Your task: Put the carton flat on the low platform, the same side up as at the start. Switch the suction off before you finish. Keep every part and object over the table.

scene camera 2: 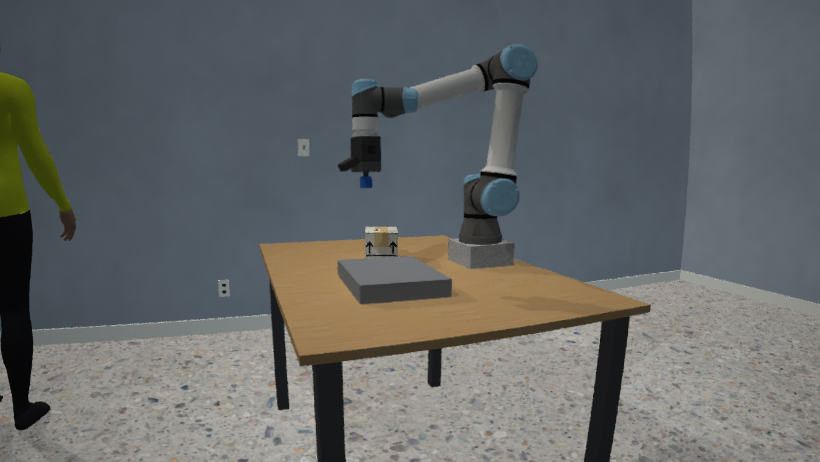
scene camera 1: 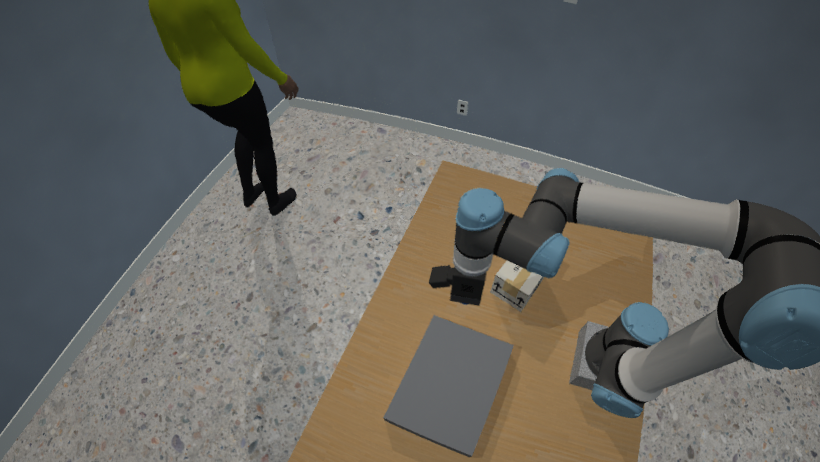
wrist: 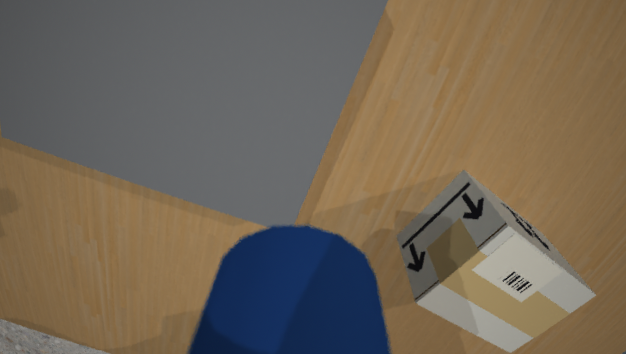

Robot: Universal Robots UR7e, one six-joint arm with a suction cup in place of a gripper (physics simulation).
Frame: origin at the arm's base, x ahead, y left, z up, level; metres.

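Seen in the pictures: hand, its tool point: (scene camera 2: 366,187) (wrist: 296,290); arm's base, origin of its link: (scene camera 2: 480,241).
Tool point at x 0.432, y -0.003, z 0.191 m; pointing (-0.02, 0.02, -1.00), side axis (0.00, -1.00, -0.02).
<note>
Pixels of each thing's top centre, then the offset from my tool point to it. Level surfaces: height alone.
- white carton, centre of its top: (wrist: 510,300) (scene camera 1: 525,266) (scene camera 2: 381,229) dx -0.160, dy -0.223, dz -0.162 m
- low grey platform, centre of its top: (wrist: 157,72) (scene camera 1: 451,381) (scene camera 2: 389,268) dx -0.010, dy +0.136, dz -0.220 m
- wooden table, height of its surface: dz -0.268 m
A white carton (scene camera 1: 515,285) (scene camera 2: 381,242) (wrist: 505,280) with tan tape, a barcode label and black arrows stands upright on the table, beside the platform and apart from it. Its taped and labelled face is on top; in scene camera 2 the side arrows point up. The low grey platform (scene camera 1: 453,384) (scene camera 2: 395,276) (wrist: 175,100) lies flat on the table and bears nothing. My gripper, a blue suction cup (scene camera 2: 366,182) (wrist: 295,290), hangs pointing down, well above the table and a little to the side of the carton. It touches nothing and is open. In scene camera 1 the cup is mostly hidden by its black housing.
The wooden table (scene camera 1: 539,413) (scene camera 2: 487,321) (wrist: 490,90) carries the arm's grey base block (scene camera 1: 581,364) (scene camera 2: 487,254) beside the platform and carton. A person (scene camera 1: 215,57) (scene camera 2: 17,154) in a yellow-green top stands on the floor, away from the table.
</note>
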